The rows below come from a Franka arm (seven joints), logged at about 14 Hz.
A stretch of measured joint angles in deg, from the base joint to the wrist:
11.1 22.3 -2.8 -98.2 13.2 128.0 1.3
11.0 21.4 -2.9 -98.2 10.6 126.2 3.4
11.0 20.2 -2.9 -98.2 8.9 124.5 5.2
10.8 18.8 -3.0 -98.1 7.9 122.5 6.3
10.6 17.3 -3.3 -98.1 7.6 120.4 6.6
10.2 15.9 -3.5 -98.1 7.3 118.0 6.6
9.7 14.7 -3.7 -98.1 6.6 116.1 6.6
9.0 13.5 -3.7 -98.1 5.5 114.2 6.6
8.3 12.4 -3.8 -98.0 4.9 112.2 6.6
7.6 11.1 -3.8 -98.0 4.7 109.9 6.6
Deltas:
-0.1 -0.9 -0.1 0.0 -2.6 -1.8 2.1
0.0 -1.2 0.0 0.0 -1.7 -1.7 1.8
-0.2 -1.4 -0.1 0.1 -1.0 -2.0 1.1
-0.2 -1.5 -0.3 0.0 -0.3 -2.1 0.3
-0.4 -1.4 -0.2 0.0 -0.3 -2.4 0.0
-0.5 -1.2 -0.2 0.0 -0.7 -1.9 0.0
-0.7 -1.2 0.0 0.0 -1.1 -1.9 0.0
-0.7 -1.1 -0.1 0.1 -0.6 -2.0 0.0
-0.7 -1.3 0.0 0.0 -0.2 -2.3 0.0

